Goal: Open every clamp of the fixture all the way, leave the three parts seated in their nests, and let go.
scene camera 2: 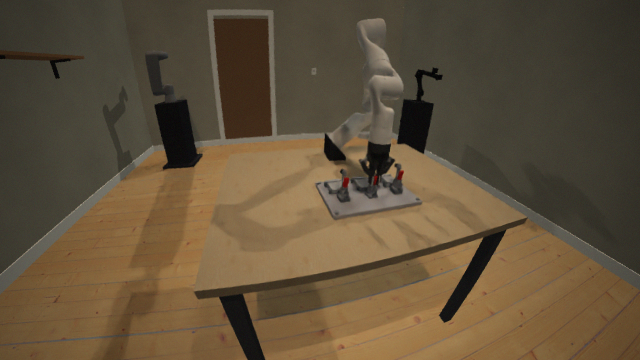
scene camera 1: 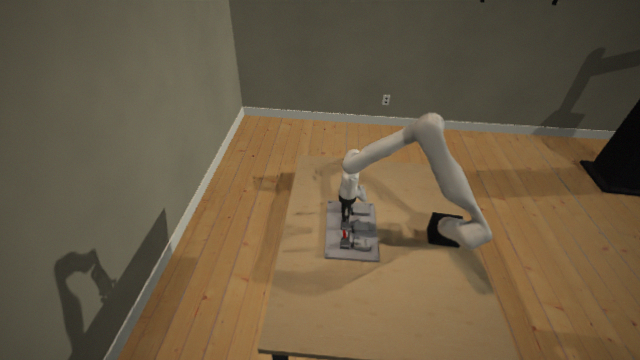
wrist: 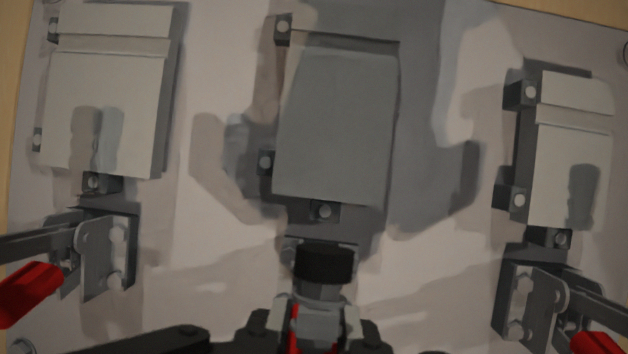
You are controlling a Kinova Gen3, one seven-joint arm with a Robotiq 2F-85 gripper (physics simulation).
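Places are measured from the arm's base along level axes (x ahead, y left, z up), in centimetres.
Pixels of known places: gripper, between the fingertips: [scene camera 2: 373, 184] [scene camera 1: 343, 219] [wrist: 312, 326]; arm's base, origin of its link: [scene camera 2: 333, 143] [scene camera 1: 448, 227].
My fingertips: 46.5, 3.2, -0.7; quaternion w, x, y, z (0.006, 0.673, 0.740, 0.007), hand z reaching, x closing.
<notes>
For each thing: its top centre in the pictures, then the offset to it from my fingertips, as dx, dy, dz. "*": a spot on its surface instead. Level surfaces: height alone.
- fixture plate, centre of its top: [wrist: 324, 213] [scene camera 2: 367, 191] [scene camera 1: 351, 227] -3.8, -0.3, -5.0
- left clamp, a spot on its surface: [wrist: 97, 255] [scene camera 2: 346, 192] * +0.0, -10.0, -2.2
- right clamp, a spot on its surface: [wrist: 532, 300] [scene camera 2: 394, 186] * -1.9, +9.9, -2.5
- middle clamp's black tip, a spot on its surface: [wrist: 325, 264] * -3.6, -0.3, +4.9
- middle clamp's red handle, centre of its top: [scene camera 2: 375, 176] +0.2, +0.0, +3.5
- wooden table, height of its surface: dz -6.4
The fixture plate [scene camera 1: 336, 254] [scene camera 2: 367, 206] [wrist: 220, 65] carries three grey parts, left [wrist: 105, 110], middle [wrist: 340, 125] and right [wrist: 570, 170] in the wrist view, each seated against its small stop blocks. The left clamp [scene camera 2: 343, 192] [wrist: 97, 255] and right clamp [scene camera 2: 397, 186] [wrist: 532, 300] stand with arms raised off their parts. The middle clamp's black tip [wrist: 325, 264] points up at the wrist camera, off its part, above the clamp base. My gripper [scene camera 1: 346, 220] [scene camera 2: 376, 176] [wrist: 312, 326] is shut on the middle clamp's red handle [scene camera 2: 375, 181] [wrist: 293, 314], largely hidden between the fingers.
The fixture lies on a wooden table [scene camera 1: 390, 310] [scene camera 2: 280, 250]. The arm's black base block [scene camera 1: 435, 236] [scene camera 2: 332, 148] stands on the table behind the parts' side of the fixture. The outer clamps' red handles [wrist: 30, 290] [wrist: 597, 344] rise on both sides of my gripper.
</notes>
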